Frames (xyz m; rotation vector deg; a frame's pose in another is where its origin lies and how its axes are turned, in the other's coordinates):
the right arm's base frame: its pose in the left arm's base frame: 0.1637 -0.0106 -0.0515 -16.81 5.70 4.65
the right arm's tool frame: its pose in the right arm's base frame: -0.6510 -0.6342 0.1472 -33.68 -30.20 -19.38
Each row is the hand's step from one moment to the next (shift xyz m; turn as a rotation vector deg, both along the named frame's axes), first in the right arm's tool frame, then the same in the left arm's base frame.
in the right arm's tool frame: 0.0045 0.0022 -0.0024 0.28 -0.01 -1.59
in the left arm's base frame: 0.0055 -0.0001 -0.0006 0.82 -1.19 -0.72
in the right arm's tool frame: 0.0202 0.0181 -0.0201 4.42 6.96 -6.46
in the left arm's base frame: 0.0309 -0.0020 -0.0135 8.49 -0.05 -6.13
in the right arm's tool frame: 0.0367 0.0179 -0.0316 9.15 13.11 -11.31
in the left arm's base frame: 0.0494 -0.0097 -0.0116 16.40 0.61 -10.68
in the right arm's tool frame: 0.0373 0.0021 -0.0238 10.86 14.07 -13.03
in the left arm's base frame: 0.0419 -0.0140 0.0038 18.83 0.05 -11.44
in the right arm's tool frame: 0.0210 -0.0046 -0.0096 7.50 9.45 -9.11
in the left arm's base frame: 0.0203 -0.0088 0.0081 12.96 -0.22 -7.78
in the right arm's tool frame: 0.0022 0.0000 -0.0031 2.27 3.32 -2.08
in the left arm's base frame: 0.0030 -0.0022 -0.0006 3.83 0.74 -2.30
